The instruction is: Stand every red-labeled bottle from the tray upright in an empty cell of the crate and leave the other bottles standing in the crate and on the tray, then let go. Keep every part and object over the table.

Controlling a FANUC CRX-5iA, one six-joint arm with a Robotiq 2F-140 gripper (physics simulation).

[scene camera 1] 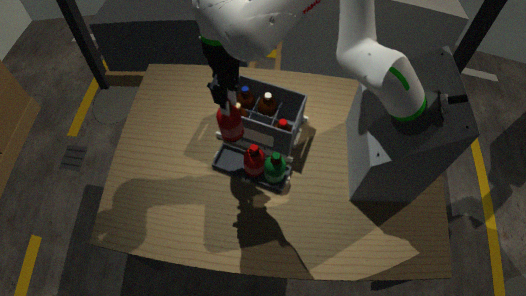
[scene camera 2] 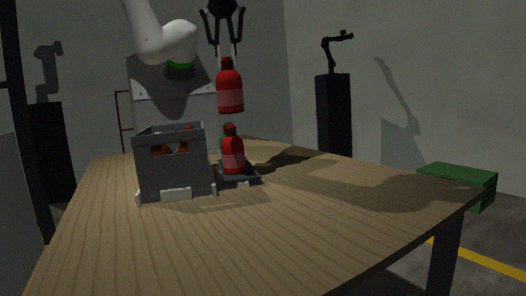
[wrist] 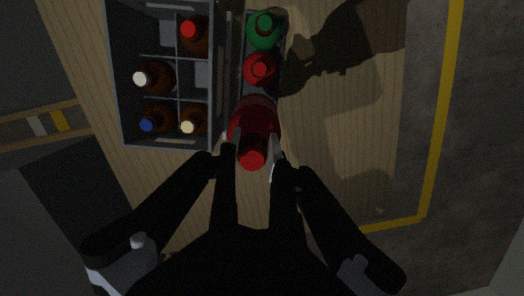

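Seen in the pictures: gripper, between the fingertips: point(scene camera 1: 228, 108) point(scene camera 2: 227, 68) point(wrist: 254, 140); arm's base, origin of its link: point(scene camera 1: 413, 114) point(scene camera 2: 178, 72).
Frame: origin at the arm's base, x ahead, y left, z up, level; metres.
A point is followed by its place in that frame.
Note:
My gripper point(scene camera 1: 229, 104) {z -0.056, x 0.536, y 0.160 m} point(scene camera 2: 226, 54) point(wrist: 254, 140) {z -0.056, x 0.536, y 0.160 m} is shut on the neck of a red-labeled bottle point(scene camera 1: 230, 126) {z -0.096, x 0.519, y 0.191 m} point(scene camera 2: 229, 94) {z -0.130, x 0.572, y 0.156 m} point(wrist: 254, 116) {z -0.072, x 0.511, y 0.159 m}. The bottle hangs upright, well above the table, beyond the tray's end and beside the crate. A second red-labeled bottle point(scene camera 1: 254, 162) {z -0.272, x 0.443, y 0.192 m} point(scene camera 2: 233, 156) {z -0.318, x 0.492, y 0.160 m} point(wrist: 256, 77) {z -0.233, x 0.470, y 0.159 m} stands mid-tray next to a green bottle point(scene camera 1: 275, 170) {z -0.272, x 0.367, y 0.195 m} point(wrist: 263, 32) {z -0.233, x 0.391, y 0.165 m}. The tray point(scene camera 1: 229, 159) {z -0.378, x 0.556, y 0.164 m} point(scene camera 2: 254, 179) {z -0.365, x 0.603, y 0.198 m} has a bare end. The grey crate point(scene camera 1: 286, 143) {z -0.277, x 0.367, y 0.080 m} point(scene camera 2: 172, 172) {z -0.310, x 0.625, y -0.015 m} point(wrist: 212, 75) {z -0.214, x 0.473, y 0.079 m} has six cells; in the wrist view the top-left and middle-right cells are empty.
The crate holds brown bottles with a white cap point(scene camera 1: 268, 95) {z -0.220, x 0.486, y -0.057 m} point(wrist: 140, 79) {z -0.220, x 0.490, y -0.057 m}, a blue cap point(scene camera 1: 245, 89) {z -0.221, x 0.576, y -0.054 m} point(wrist: 146, 125) {z -0.220, x 0.579, y -0.055 m}, a cream cap point(wrist: 187, 126) {z -0.220, x 0.575, y 0.028 m} and a red cap point(scene camera 1: 283, 122) {z -0.220, x 0.397, y 0.037 m} point(wrist: 188, 29) {z -0.220, x 0.400, y 0.036 m}. Pale brackets sit around the crate's foot. The robot's pedestal point(scene camera 1: 370, 175) {z -0.166, x 0.066, y 0.158 m} stands at the right.

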